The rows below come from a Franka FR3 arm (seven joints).
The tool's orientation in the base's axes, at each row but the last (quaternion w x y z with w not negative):
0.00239 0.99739 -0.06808 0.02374
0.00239 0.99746 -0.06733 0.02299
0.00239 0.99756 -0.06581 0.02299
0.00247 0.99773 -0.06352 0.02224
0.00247 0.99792 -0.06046 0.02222
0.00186 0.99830 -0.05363 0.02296
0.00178 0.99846 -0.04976 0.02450
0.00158 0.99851 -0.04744 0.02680
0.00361 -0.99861 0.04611 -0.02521
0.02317 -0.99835 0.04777 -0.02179
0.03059 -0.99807 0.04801 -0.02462
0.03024 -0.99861 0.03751 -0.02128
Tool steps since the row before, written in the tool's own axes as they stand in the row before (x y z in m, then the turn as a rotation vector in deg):
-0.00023 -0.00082 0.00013 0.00 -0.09 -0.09
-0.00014 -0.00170 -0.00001 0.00 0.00 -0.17
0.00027 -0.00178 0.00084 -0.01 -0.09 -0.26
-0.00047 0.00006 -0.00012 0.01 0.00 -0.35
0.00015 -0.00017 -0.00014 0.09 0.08 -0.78
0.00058 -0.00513 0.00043 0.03 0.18 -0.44
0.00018 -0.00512 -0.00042 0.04 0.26 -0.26
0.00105 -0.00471 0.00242 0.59 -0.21 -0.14
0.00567 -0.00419 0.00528 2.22 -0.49 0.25
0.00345 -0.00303 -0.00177 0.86 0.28 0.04
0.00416 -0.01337 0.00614 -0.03 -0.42 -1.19
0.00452 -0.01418 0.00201 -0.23 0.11 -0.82
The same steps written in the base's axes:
-0.00011 0.00084 -0.00014 0.01 0.09 0.09
0.00009 0.00170 0.00000 -0.01 0.00 0.17
0.00054 0.00172 -0.00083 -0.01 0.09 0.26
-0.00048 0.00000 0.00010 -0.01 0.00 0.35
0.00016 0.00015 0.00015 0.05 -0.08 0.78
0.00115 0.00504 -0.00041 -0.01 -0.18 0.44
0.00067 0.00508 0.00042 0.00 -0.26 0.26
0.00162 0.00458 -0.00236 0.60 0.15 0.17
0.00629 0.00367 -0.00495 2.27 0.28 -0.13
0.00364 0.00260 0.00206 0.83 -0.36 -0.02
0.00572 0.01324 -0.00508 -0.05 0.35 1.21
0.00564 0.01389 -0.00094 -0.27 -0.14 0.80

